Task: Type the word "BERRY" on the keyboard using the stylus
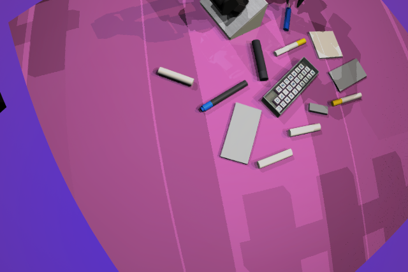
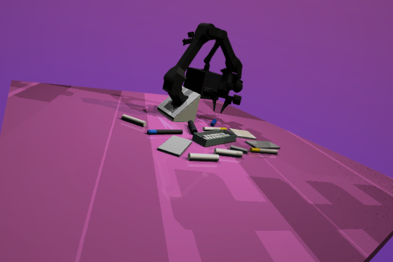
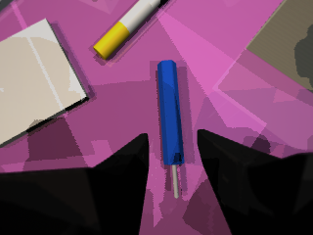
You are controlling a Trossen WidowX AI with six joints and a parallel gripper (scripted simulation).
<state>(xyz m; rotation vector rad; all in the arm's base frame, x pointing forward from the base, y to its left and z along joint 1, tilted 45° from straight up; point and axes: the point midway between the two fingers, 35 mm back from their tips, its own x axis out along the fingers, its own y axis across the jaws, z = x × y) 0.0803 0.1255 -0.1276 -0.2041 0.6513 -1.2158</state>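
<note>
Now: gripper tip 50 mm above the blue stylus and 10 mm past it. Round my gripper tip: white pad: 150 mm ahead, 50 mm below, 30 mm to the left; small grey block: 280 mm ahead, 160 mm to the right, 50 mm below; blue-tipped black marker: 380 mm to the right, 90 mm ahead, 50 mm below.
</note>
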